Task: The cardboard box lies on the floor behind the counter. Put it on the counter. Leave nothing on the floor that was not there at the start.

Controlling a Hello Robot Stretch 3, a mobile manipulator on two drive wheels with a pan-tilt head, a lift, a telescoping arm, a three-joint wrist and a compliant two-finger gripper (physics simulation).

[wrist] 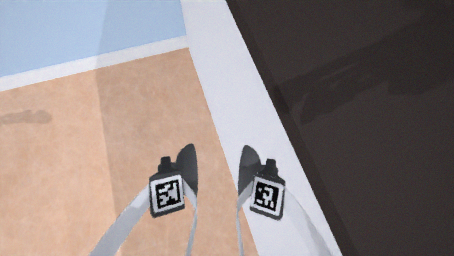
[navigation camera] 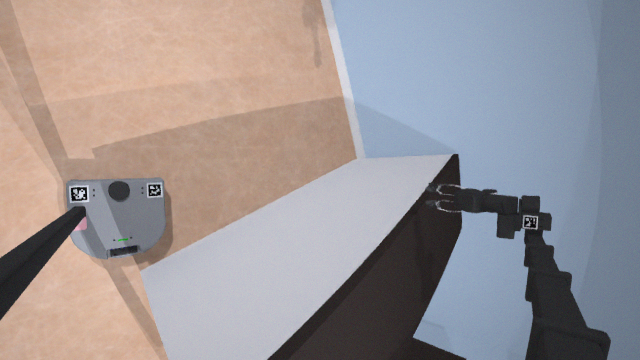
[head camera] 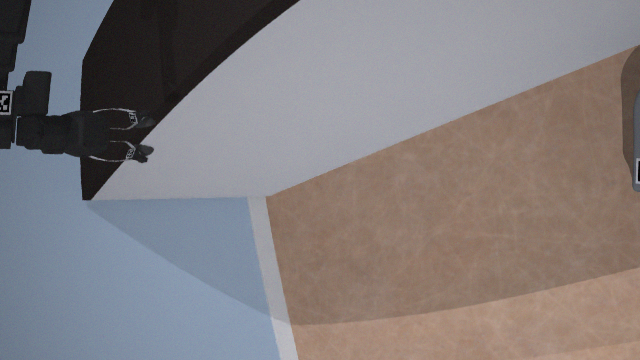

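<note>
The counter has a dark top and a tall white side panel. My gripper is open and empty, with a gap between its two fingertips. In the head and navigation views it appears over the edge where the dark top meets the white panel, near the counter's end by the wall. In the wrist view the fingertips stand over the floor and the white panel, and the dark top lies to their right. The cardboard box does not show in these views; the floor behind the counter is hidden.
My base stands on the tan floor beside the white panel. My extended arm reaches past the dark top's far side. A blue wall with a white baseboard bounds the counter's end.
</note>
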